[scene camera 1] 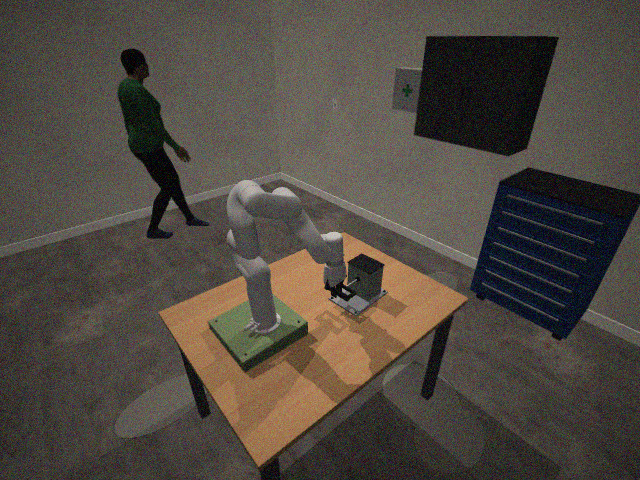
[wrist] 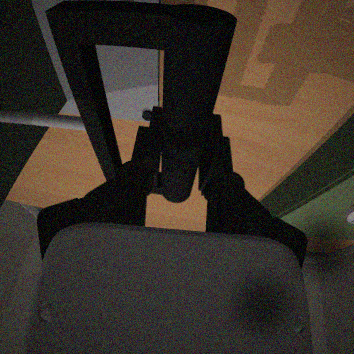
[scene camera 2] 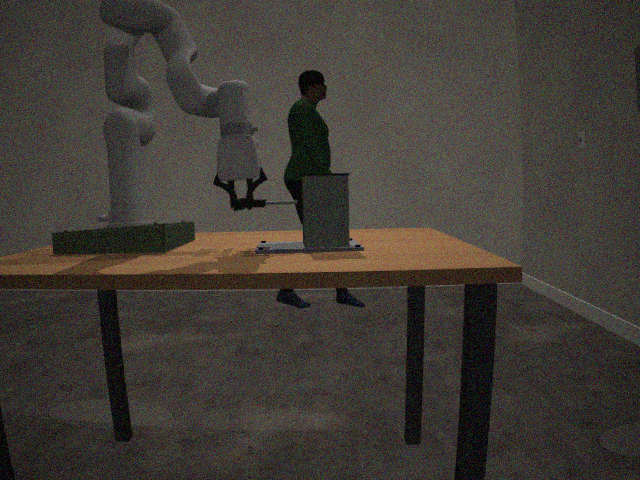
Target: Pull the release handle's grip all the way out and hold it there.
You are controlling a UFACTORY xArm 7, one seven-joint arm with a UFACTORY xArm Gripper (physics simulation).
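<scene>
The release handle (scene camera 1: 351, 295) (scene camera 2: 259, 203) (wrist: 131, 27) is a black frame with a thick grip bar. A thin grey rod (scene camera 1: 353, 283) (scene camera 2: 280, 202) (wrist: 42, 120) joins it to a grey-green box (scene camera 1: 364, 279) (scene camera 2: 326, 211) with a dark top. A length of rod shows between handle and box. The box stands on a grey metal plate (scene camera 1: 356, 306) (scene camera 2: 283, 248) (wrist: 131, 100) on the table. My gripper (scene camera 1: 338, 291) (scene camera 2: 241, 203) (wrist: 183, 126) points down and is shut on the grip bar, one finger on each side, above the table. The wrist view does not show where the rod enters the box.
The wooden table (scene camera 1: 341, 361) (scene camera 2: 413, 258) carries my arm's green base block (scene camera 1: 232, 330) (scene camera 2: 108, 239). A person in green (scene camera 1: 142, 118) (scene camera 2: 308, 134) stands beyond the table. A blue drawer cabinet (scene camera 1: 547, 253) and a dark wall box (scene camera 1: 483, 93) are at the right in scene camera 1.
</scene>
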